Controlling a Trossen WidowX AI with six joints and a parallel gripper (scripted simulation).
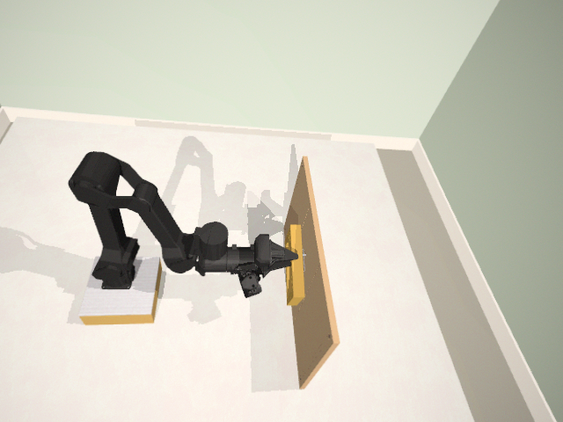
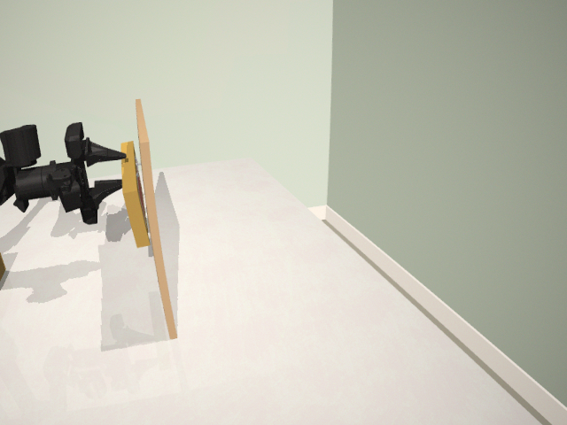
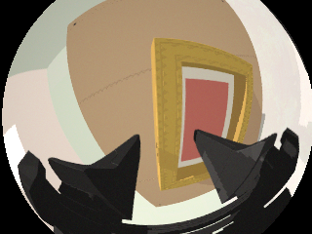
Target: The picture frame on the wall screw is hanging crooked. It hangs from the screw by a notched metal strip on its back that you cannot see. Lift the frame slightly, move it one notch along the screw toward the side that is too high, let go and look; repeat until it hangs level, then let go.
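The yellow picture frame lies 50 mm below my gripper tip, 10 mm to the left of it and 10 mm ahead of it. Also, from my gripper tip: wall board: 60 mm below, 20 mm ahead, 10 mm to the left.
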